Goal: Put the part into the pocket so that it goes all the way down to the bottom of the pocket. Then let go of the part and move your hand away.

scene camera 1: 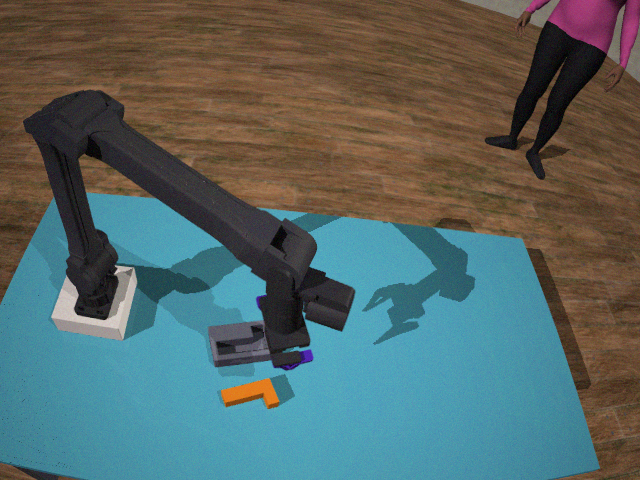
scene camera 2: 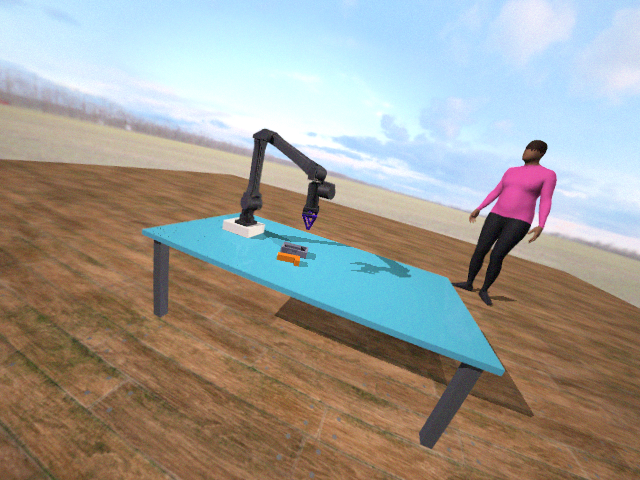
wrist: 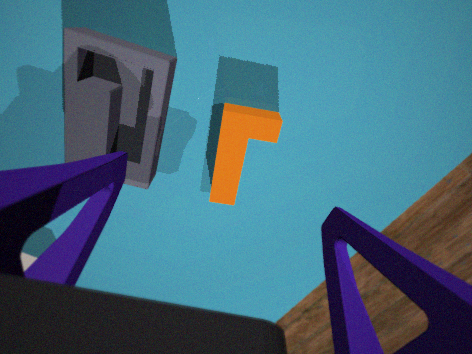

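Note:
The orange L-shaped part lies flat on the table beside the grey block, apart from it. The block's L-shaped pocket is empty. In the wrist view the part's short leg points right from the top of its long leg; the pocket's short leg points left at its top. My gripper is open and empty, high above the table. In the wrist view its left fingertip covers the block's lower left corner; in scene camera 1 the gripper hides the block's right end.
The blue table carries the arm's white base. A person in a pink top stands on the floor beyond the table. The arm casts shadows on the table top.

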